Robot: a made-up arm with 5 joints.
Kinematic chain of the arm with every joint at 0, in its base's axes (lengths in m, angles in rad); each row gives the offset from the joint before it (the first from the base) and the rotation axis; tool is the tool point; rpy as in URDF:
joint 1: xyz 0.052 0 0.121 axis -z
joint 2: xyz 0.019 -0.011 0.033 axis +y
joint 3: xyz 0.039 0 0.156 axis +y
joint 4: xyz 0.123 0 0.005 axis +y
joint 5: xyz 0.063 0.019 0 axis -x
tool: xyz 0 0 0 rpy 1.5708 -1.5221 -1.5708
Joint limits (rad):
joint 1: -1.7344..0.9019
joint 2: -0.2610..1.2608
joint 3: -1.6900..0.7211
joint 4: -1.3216..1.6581
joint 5: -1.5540..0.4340
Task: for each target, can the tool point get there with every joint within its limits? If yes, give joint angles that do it. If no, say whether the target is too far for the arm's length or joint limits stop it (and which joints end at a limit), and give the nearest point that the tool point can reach.
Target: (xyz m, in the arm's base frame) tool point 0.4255 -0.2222 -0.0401
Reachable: no: too far | nearest point 0.3311 -0.1660 0.0480 | short by 0.141 m
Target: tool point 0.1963 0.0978 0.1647
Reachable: yes | joints -0.5496 0.2887 0.3664 1.3639 -0.6748
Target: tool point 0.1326 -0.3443 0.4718
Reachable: no: too far | nearest point 0.2180 -0.1971 0.4058 | short by 0.183 m
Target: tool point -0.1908 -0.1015 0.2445
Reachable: no: joint limits stop it (at a limit: joint 2, joint 3, joint 4) | nearest point -0.0372 -0.0373 0.4189 | short by 0.241 m
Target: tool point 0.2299 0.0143 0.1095
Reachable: yes | joints -0.0353 0.4974 0.5268 0.8298 -0.0449
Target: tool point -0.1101 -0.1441 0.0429
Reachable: no: joint limits stop it (at a limit: joint 1, joint 2, joint 3) | nearest point 0.1029 -0.0515 0.0462 | short by 0.232 m
